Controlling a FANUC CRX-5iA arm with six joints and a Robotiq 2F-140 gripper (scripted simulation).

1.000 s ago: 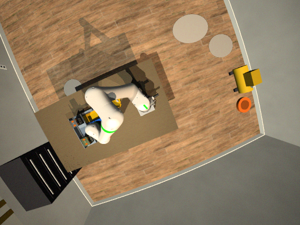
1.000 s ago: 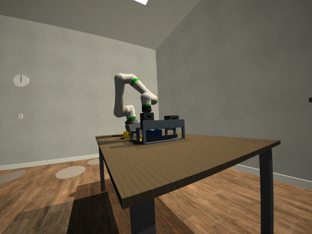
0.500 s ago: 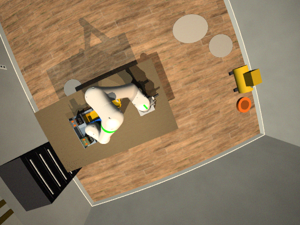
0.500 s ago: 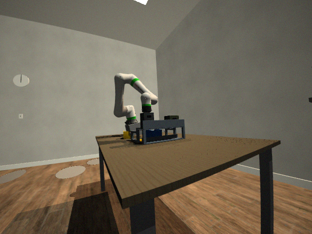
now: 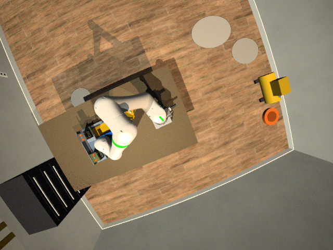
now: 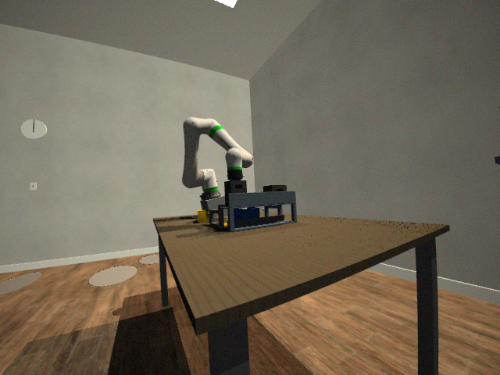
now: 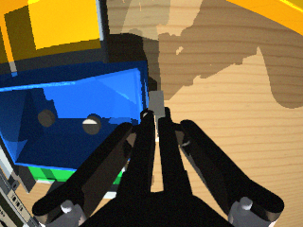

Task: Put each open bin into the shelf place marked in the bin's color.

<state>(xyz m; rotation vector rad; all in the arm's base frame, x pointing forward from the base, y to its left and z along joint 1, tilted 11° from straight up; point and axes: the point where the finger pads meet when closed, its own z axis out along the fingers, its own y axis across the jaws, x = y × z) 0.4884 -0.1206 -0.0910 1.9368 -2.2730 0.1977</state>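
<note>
My gripper is now 10 cm short of the blue bin and 1 cm to the left of it. From my hand the other things lie so: blue mark: 15 cm ahead, 3 cm to the right, 4 cm below; green mark: 17 cm ahead, 8 cm to the left, 4 cm below; yellow mark: 14 cm ahead, 14 cm to the right, 4 cm below.
</note>
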